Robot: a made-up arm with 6 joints.
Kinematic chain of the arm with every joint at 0, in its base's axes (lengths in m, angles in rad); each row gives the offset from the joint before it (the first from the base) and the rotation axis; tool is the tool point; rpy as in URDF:
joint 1: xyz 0 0 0.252 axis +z
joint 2: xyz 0 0 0 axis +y
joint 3: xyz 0.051 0 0.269 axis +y
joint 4: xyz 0.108 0 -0.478 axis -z
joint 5: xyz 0 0 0 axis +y
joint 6: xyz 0.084 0 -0.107 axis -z
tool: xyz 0 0 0 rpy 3.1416 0 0
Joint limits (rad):
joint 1: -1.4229..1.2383
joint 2: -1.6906..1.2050
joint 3: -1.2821..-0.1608
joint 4: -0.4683..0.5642
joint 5: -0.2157..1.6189
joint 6: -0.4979..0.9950
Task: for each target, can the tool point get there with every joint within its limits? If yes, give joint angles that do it. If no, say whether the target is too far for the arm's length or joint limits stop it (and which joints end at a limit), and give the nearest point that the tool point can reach.
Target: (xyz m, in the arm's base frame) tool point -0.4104 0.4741 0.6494
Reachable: no: joint limits stop it (at a limit: joint 2, joint 3, joint 5) | nearest point -0.2541 0.2935 0.8628 | short by 0.320 m
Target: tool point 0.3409 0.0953 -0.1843
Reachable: yes | joints 0.2457 0.7286 -0.8097 0.4308 0.8329 -0.0246
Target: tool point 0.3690 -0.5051 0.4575
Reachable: yes | joints -0.9399 -0.1661 -1.1211 -0.2590 0.6663 0.4229
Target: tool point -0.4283 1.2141 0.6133
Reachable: no: too far | nearest point 0.1753 0.6527 0.4937 | short by 0.833 m
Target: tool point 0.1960 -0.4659 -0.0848
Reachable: yes | joints -1.1553 0.5582 -0.8765 0.3113 0.4538 -0.3361
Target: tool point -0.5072 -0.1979 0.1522
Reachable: no: joint limits stop it (at a limit: joint 2, joint 3) | nearest point -0.2008 -0.0783 0.0183 | short by 0.355 m
